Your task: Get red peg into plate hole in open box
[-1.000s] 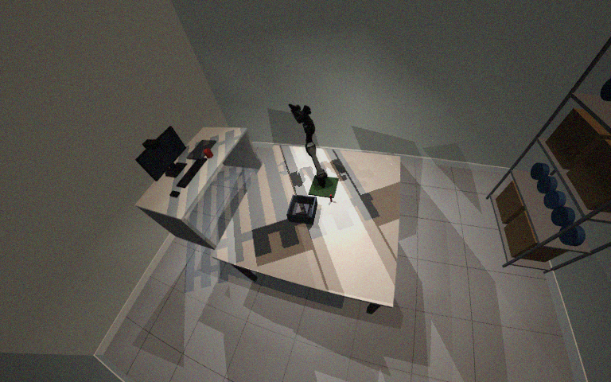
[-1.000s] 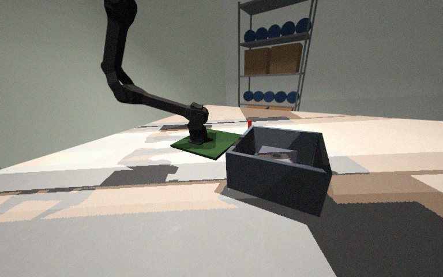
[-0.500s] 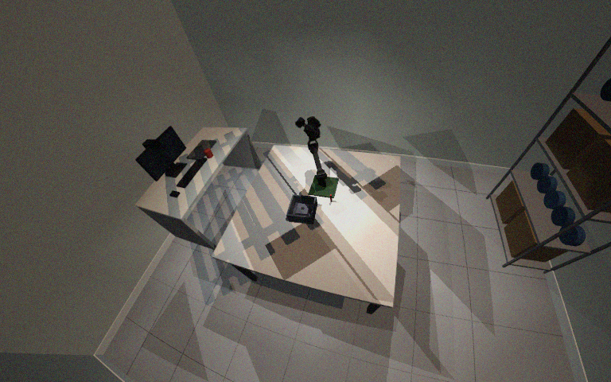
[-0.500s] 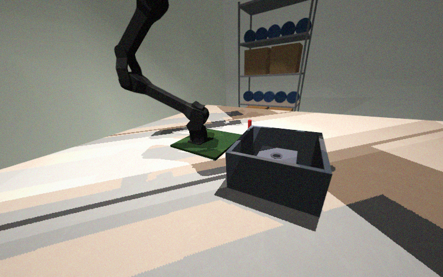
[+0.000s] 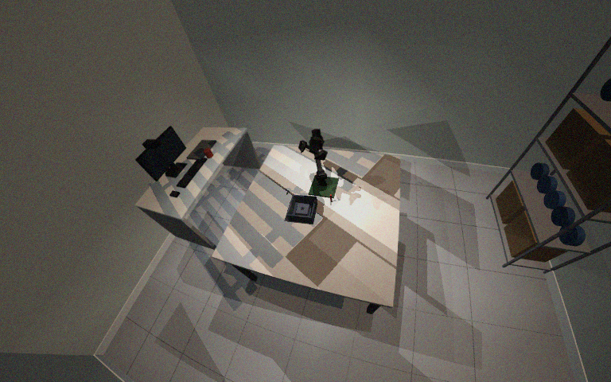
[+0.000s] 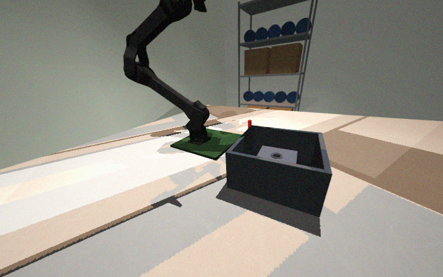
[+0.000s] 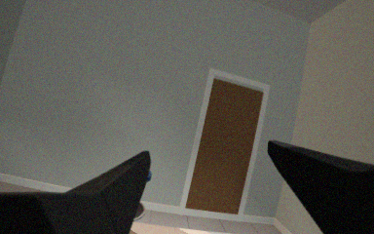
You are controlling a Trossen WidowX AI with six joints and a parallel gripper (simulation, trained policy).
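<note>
Right now the red peg is 6 cm behind my gripper tip, 11 cm to the left of it and 49 cm below it. Also, from my gripper tip: dark box (9 cm ahead, 8 cm to the right, 50 cm below).
</note>
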